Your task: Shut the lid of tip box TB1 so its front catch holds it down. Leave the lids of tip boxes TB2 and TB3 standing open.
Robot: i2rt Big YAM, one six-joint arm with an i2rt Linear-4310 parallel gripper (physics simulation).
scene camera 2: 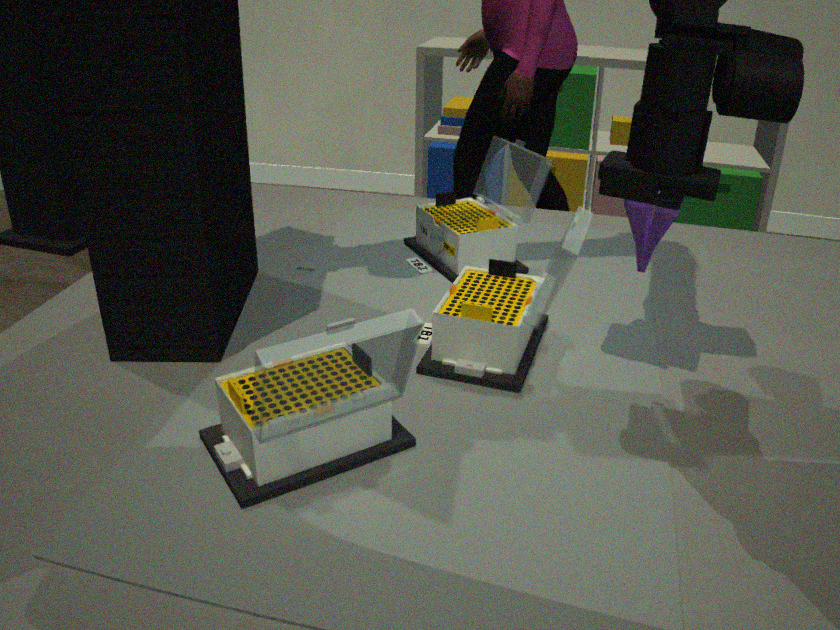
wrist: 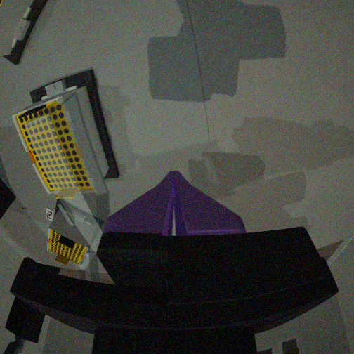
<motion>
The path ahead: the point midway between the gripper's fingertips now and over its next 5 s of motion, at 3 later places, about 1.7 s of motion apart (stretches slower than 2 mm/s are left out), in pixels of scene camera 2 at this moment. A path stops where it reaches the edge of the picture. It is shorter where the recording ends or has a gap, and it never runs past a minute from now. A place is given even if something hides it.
The gripper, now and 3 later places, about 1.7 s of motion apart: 641,270; 512,252; 459,287; 389,105
</motion>
